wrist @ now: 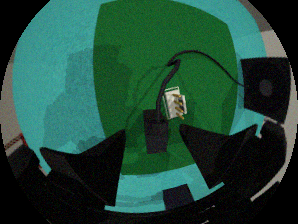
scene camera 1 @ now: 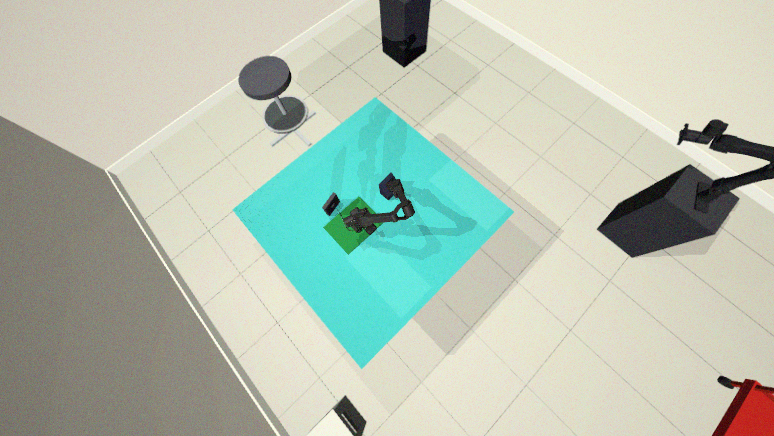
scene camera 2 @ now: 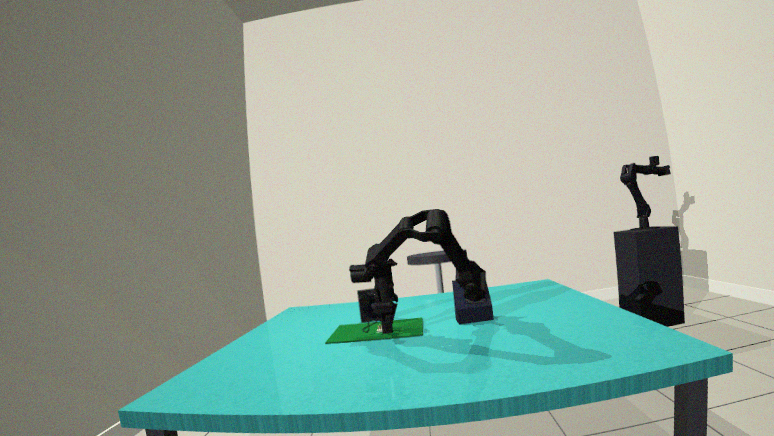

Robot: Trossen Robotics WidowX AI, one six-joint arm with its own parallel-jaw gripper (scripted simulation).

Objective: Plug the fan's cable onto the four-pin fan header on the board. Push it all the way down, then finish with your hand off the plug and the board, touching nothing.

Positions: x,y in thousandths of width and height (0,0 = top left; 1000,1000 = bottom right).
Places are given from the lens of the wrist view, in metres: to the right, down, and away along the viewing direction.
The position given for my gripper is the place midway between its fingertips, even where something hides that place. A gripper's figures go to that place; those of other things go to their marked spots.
my gripper (wrist: 515,583): 0.01, 0.02, 0.10
dark plug (wrist: 525,600): 0.01, 0.02, 0.07
green board (wrist: 438,243): -0.02, -0.06, 0.08
The marked spots on the dark plug and the green board are 0.09 m apart.
